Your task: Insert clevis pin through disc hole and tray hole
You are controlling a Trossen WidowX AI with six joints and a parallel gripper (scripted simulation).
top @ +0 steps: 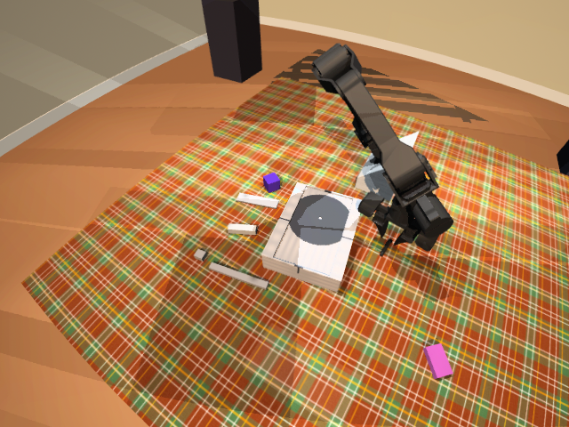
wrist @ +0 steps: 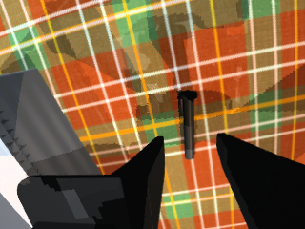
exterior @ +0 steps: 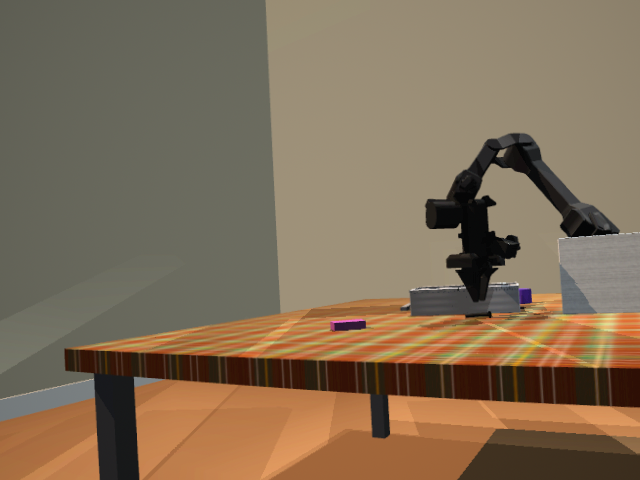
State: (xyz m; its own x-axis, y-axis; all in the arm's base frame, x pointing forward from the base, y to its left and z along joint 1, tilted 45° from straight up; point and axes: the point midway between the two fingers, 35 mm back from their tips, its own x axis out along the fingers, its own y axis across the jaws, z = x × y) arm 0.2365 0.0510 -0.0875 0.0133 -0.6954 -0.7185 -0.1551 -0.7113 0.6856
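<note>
Right now my gripper tip is 30 mm above the dark clevis pin. From my gripper tip the other things lie so: pink block: 220 mm ahead, 200 mm to the left, 30 mm below; steel tray: 70 mm ahead, 170 mm to the right, 10 mm above; grey aluminium disc: 40 mm ahead, 170 mm to the right, 20 mm above.
</note>
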